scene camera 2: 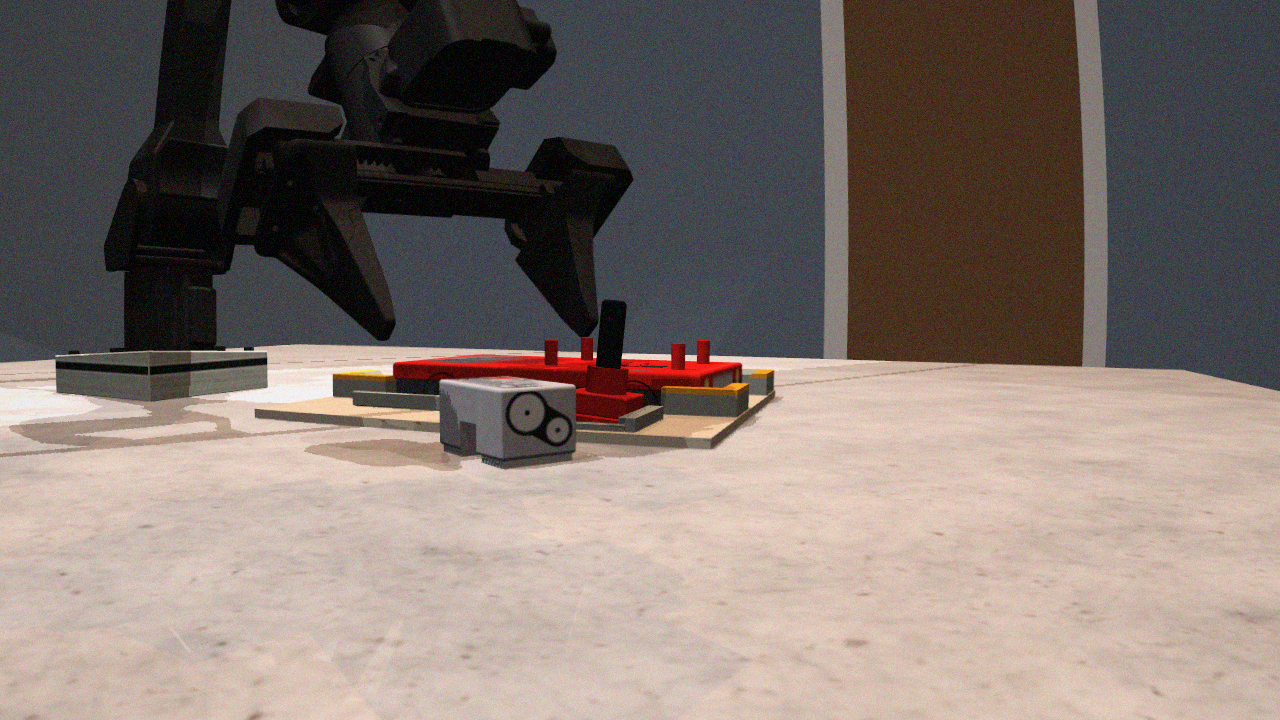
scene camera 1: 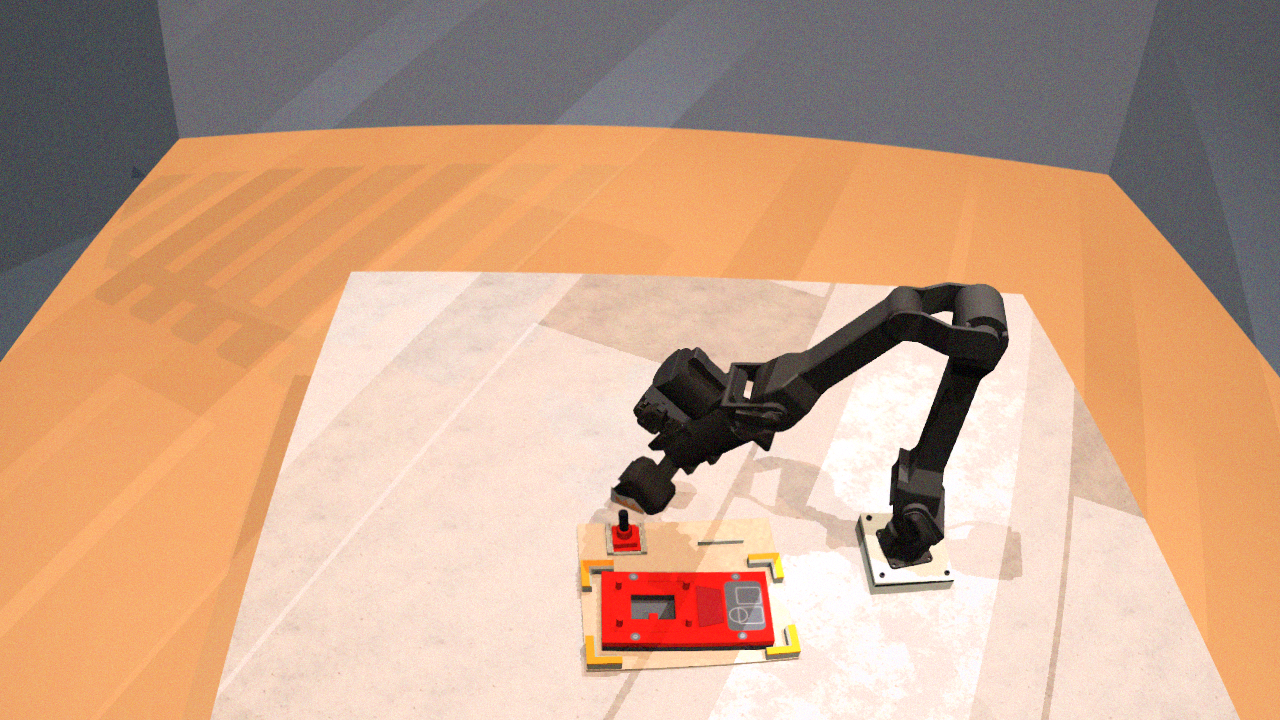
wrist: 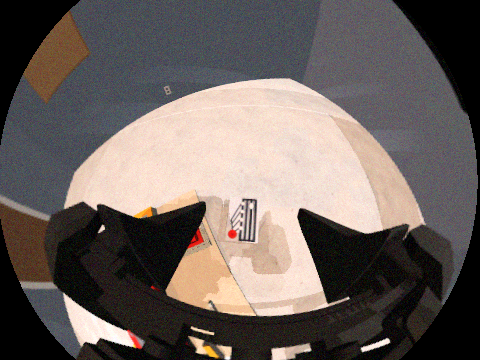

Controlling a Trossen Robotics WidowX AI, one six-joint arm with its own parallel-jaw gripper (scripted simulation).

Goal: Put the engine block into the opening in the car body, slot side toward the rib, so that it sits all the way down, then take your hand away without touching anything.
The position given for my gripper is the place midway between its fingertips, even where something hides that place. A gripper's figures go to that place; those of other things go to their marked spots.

Scene:
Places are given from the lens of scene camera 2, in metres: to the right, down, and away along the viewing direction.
my gripper [scene camera 2: 495,332]: -0.06, -0.01, 0.32
red car body [scene camera 2: 420,376]: -0.14, 0.01, 0.51
engine block [scene camera 2: 512,422]: -0.05, 0.02, 0.31
The marked spots on the red car body and the engine block are 0.22 m apart.

